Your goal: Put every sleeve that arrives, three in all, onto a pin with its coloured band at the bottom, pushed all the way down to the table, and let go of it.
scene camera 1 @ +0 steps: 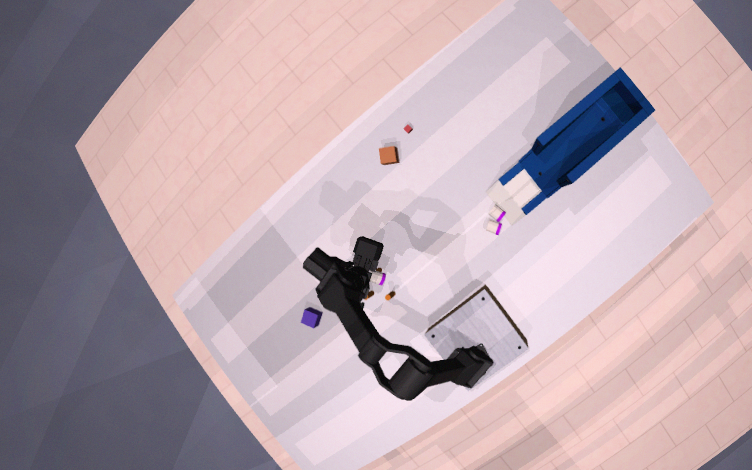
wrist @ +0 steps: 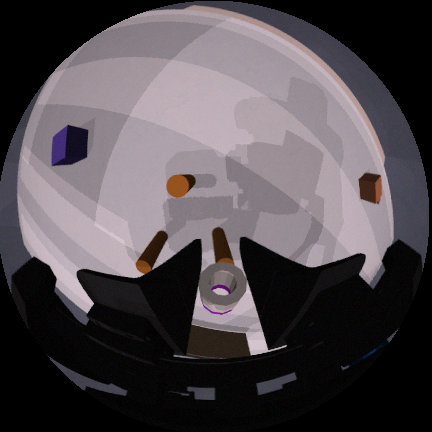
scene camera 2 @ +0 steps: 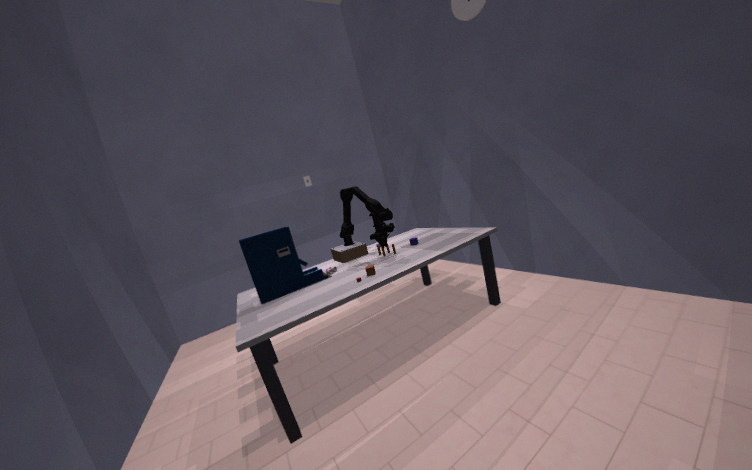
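Observation:
My gripper (wrist: 220, 243) (scene camera 2: 384, 242) is shut on a white sleeve (wrist: 239, 287) (scene camera 1: 376, 277), magenta band at its lower end. In the wrist view its bore shows pale table, with no pin inside. It is off the pins, beside one orange pin (wrist: 222, 245) (scene camera 1: 379, 270) and partly covering that pin's top in the wrist view. Another pin (wrist: 151, 251) (scene camera 1: 369, 294) and a further pin (wrist: 177, 186) stand bare. One more bare pin (scene camera 1: 390, 295) stands towards the arm's base. Two other sleeves, one sleeve (scene camera 1: 496, 212) and a second sleeve (scene camera 1: 493, 227), lie on their sides at the chute's mouth.
A blue chute (scene camera 1: 587, 145) (scene camera 2: 271, 266) with a white end piece stands on the table. The arm's base stands on a box (scene camera 1: 482, 321) (scene camera 2: 350, 254). A purple cube (scene camera 1: 311, 317) (wrist: 70, 145), an orange cube (scene camera 1: 388, 155) (wrist: 370, 188) and a small red cube (scene camera 1: 408, 128) lie around.

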